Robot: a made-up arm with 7 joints. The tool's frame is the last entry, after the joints. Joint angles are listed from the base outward. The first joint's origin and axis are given. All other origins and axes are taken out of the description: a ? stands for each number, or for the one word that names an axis. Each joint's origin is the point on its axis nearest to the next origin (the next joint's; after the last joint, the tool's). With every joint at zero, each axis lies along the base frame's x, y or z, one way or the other. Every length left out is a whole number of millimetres.
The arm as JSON. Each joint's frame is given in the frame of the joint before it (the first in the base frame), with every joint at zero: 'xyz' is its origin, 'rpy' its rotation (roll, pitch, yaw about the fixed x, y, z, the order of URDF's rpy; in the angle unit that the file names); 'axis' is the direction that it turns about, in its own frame. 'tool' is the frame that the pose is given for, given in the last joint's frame.
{
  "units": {
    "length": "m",
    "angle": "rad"
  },
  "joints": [
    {
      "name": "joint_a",
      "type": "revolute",
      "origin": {
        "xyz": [
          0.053,
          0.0,
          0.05
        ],
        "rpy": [
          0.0,
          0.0,
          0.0
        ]
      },
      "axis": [
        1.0,
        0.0,
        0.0
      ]
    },
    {
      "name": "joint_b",
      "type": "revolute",
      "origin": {
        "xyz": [
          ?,
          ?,
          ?
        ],
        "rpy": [
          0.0,
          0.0,
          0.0
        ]
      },
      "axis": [
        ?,
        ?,
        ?
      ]
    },
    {
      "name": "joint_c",
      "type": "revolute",
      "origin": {
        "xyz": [
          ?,
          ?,
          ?
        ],
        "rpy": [
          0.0,
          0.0,
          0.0
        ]
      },
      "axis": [
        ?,
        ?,
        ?
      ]
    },
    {
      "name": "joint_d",
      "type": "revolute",
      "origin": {
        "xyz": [
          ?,
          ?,
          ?
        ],
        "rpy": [
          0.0,
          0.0,
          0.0
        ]
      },
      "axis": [
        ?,
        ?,
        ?
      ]
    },
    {
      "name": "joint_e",
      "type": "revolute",
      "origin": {
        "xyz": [
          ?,
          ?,
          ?
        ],
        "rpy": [
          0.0,
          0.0,
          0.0
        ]
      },
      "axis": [
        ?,
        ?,
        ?
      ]
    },
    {
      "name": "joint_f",
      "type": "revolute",
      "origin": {
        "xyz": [
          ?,
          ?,
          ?
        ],
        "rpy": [
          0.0,
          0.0,
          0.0
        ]
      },
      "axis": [
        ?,
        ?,
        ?
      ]
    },
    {
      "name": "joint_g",
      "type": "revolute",
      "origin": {
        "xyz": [
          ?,
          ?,
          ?
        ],
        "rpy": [
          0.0,
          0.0,
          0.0
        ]
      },
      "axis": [
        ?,
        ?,
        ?
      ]
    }
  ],
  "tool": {
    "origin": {
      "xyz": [
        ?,
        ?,
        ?
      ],
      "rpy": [
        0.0,
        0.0,
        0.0
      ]
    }
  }
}
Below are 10 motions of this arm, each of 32 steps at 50 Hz.
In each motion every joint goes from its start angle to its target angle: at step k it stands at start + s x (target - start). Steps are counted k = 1, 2, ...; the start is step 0. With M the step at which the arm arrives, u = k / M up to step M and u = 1 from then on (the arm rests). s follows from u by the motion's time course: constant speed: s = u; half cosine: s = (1 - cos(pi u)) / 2; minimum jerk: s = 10 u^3 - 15 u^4 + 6 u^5.
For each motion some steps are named. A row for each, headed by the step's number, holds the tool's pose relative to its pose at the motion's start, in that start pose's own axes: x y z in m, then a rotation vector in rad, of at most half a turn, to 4 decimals.
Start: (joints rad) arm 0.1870 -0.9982 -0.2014 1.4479 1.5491 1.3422 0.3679
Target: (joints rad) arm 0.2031 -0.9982 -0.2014 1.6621 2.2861 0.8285 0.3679
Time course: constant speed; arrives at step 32
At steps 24, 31, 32:
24: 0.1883 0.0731 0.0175 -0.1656 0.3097 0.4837
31: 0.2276 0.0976 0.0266 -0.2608 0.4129 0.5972
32: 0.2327 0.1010 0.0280 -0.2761 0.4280 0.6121

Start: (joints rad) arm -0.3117 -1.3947 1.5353 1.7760 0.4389 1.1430 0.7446
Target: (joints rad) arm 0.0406 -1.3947 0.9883 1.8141 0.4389 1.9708 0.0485
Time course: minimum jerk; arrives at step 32
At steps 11, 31, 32:
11: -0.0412 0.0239 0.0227 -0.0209 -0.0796 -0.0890
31: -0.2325 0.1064 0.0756 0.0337 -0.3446 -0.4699
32: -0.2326 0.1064 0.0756 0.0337 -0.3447 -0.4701

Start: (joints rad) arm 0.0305 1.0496 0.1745 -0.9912 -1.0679 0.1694 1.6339
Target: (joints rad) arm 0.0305 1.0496 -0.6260 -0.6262 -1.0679 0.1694 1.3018
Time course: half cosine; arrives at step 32
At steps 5, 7, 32:
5: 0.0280 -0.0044 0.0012 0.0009 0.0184 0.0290
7: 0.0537 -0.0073 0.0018 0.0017 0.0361 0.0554
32: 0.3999 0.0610 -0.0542 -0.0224 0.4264 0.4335

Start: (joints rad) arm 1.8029 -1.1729 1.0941 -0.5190 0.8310 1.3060 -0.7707
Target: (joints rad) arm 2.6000 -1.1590 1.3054 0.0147 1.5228 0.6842 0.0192
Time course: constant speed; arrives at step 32
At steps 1, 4, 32:
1: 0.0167 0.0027 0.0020 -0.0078 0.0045 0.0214
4: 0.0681 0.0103 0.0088 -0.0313 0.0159 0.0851
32: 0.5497 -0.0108 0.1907 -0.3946 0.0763 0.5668

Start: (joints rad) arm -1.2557 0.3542 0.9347 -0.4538 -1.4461 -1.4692 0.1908
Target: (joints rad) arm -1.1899 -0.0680 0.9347 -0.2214 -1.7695 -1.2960 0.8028
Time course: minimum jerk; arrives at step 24
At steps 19, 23, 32:
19: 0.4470 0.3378 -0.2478 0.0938 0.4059 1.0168
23: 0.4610 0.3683 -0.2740 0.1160 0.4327 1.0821
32: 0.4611 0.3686 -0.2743 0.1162 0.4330 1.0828

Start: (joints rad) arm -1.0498 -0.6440 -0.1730 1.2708 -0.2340 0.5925 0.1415
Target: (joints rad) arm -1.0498 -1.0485 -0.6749 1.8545 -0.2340 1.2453 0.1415
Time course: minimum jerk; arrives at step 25
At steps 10, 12, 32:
10: 0.0175 0.0699 0.0099 -0.0487 -0.0381 0.1897
12: 0.0137 0.0993 0.0101 -0.0561 -0.0492 0.2650
32: -0.0524 0.1804 0.0061 -0.0234 -0.0653 0.4592

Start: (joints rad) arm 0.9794 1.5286 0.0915 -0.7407 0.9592 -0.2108 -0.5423
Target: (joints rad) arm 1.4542 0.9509 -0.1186 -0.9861 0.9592 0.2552 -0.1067
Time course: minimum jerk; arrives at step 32
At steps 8, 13, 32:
8: 0.0131 -0.0151 0.0192 0.0761 -0.0738 0.0229
13: 0.0399 -0.0495 0.0599 0.2353 -0.2335 0.0715
32: 0.1105 -0.1643 0.1506 0.6608 -0.6839 0.1778

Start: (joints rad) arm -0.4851 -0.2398 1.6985 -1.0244 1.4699 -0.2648 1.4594
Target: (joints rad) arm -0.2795 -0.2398 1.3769 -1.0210 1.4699 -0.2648 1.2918
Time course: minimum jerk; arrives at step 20
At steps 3, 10, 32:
3: -0.0050 -0.0010 0.0006 -0.0006 -0.0004 -0.0079
10: -0.0955 -0.0161 0.0091 -0.0083 -0.0076 -0.1485
32: -0.1918 -0.0251 0.0135 -0.0121 -0.0152 -0.2974

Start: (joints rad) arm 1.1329 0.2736 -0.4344 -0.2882 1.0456 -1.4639 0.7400
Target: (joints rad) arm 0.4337 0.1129 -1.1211 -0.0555 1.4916 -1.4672 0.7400
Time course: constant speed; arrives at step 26
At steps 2, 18, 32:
2: -0.0630 -0.0258 0.0033 0.0005 -0.0217 -0.1360
18: -0.5476 0.0638 -0.0176 0.0079 -0.1063 -1.2443
32: -0.6753 0.2574 -0.0335 0.0154 -0.0886 -1.8057

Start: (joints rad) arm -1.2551 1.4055 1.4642 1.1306 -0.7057 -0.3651 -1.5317
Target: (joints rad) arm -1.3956 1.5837 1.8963 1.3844 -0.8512 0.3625 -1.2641
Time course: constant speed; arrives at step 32
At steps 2, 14, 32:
2: 0.0038 0.0045 -0.0085 0.0631 0.0024 0.0401
14: 0.0173 0.0538 -0.0466 0.4402 0.0006 0.2804
32: -0.0023 0.1706 -0.0413 0.9943 -0.0461 0.6367

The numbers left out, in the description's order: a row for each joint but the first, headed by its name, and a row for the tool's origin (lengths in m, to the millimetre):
joint_b: xyz 0.0 -0.015 0.059, axis 0.0 1.0 0.0
joint_c: xyz 0.182 0.0 0.072, axis 1.0 0.0 0.0
joint_d: xyz 0.0 -0.034 -0.138, axis 0.0 0.0 1.0
joint_e: xyz 0.382 0.036 0.0, axis -1.0 0.0 0.0
joint_f: xyz 0.0 -0.003 0.011, axis 0.0 -1.0 0.0
joint_g: xyz 0.072 0.0 -0.039, axis 0.0 0.0 1.0
tool: xyz 0.053 -0.32 0.0

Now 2 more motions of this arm.
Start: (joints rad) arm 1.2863 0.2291 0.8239 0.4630 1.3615 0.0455 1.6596
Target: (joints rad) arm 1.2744 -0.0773 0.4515 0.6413 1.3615 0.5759 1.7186
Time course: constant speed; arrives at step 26
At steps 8, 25, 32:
8: 0.0220 0.0094 0.1375 -0.2667 0.1600 0.0555
25: 0.1416 0.1204 0.3471 -0.7892 0.5073 0.2454
32: 0.1505 0.1297 0.3545 -0.8177 0.5278 0.2597

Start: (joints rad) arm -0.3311 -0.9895 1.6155 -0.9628 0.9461 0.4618 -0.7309
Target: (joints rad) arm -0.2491 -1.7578 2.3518 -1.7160 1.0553 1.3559 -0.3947
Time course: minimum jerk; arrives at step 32
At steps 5, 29, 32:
5: -0.0042 0.0041 -0.0042 0.0230 -0.0011 0.0191
29: -0.2041 0.1218 -0.0432 0.6103 -0.2076 0.8446
32: -0.2057 0.1221 -0.0429 0.6139 -0.2106 0.8521

